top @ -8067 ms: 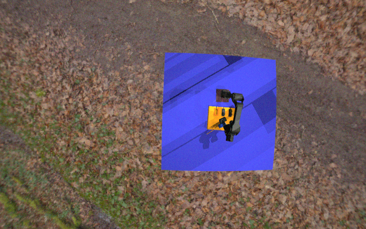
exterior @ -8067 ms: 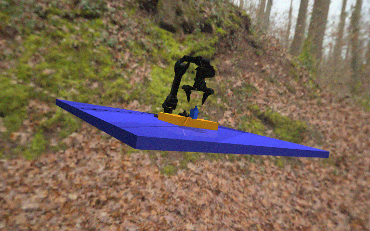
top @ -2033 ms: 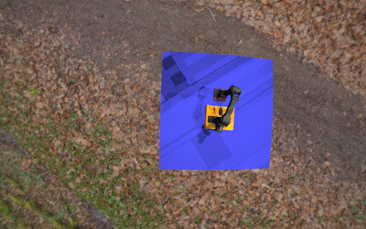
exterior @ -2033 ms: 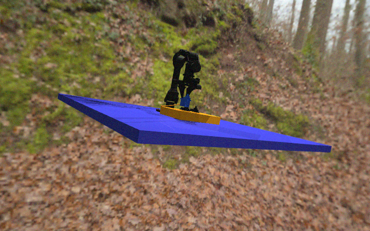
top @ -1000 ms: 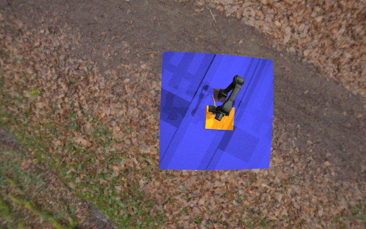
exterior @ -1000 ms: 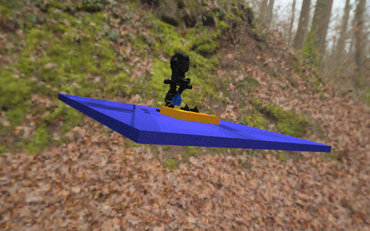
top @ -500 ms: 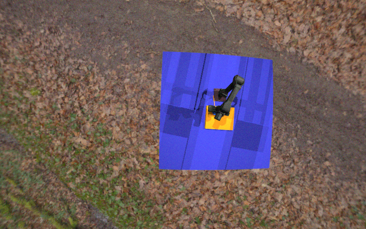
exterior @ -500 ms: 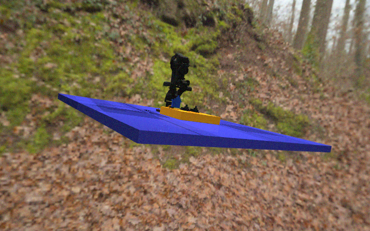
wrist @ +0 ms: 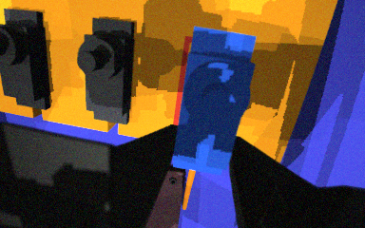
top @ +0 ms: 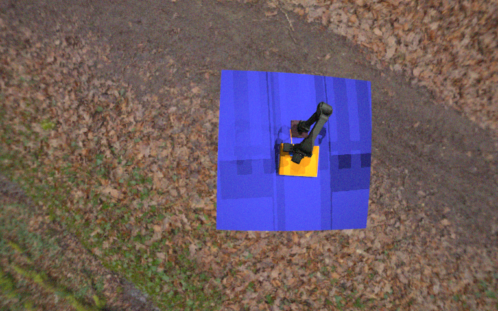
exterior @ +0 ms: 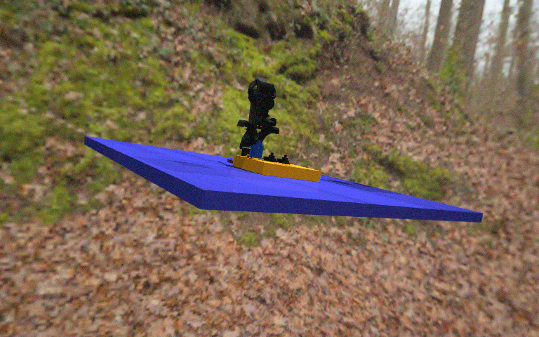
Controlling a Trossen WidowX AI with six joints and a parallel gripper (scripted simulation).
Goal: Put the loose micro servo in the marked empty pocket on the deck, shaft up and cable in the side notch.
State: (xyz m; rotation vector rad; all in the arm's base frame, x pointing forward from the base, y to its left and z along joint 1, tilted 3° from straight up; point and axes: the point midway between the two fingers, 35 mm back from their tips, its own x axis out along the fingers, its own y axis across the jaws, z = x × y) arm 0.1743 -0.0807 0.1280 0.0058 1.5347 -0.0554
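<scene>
Right now the orange deck is 13 cm ahead of my gripper tip, 7 cm to the left of it and 8 cm below it.
</scene>
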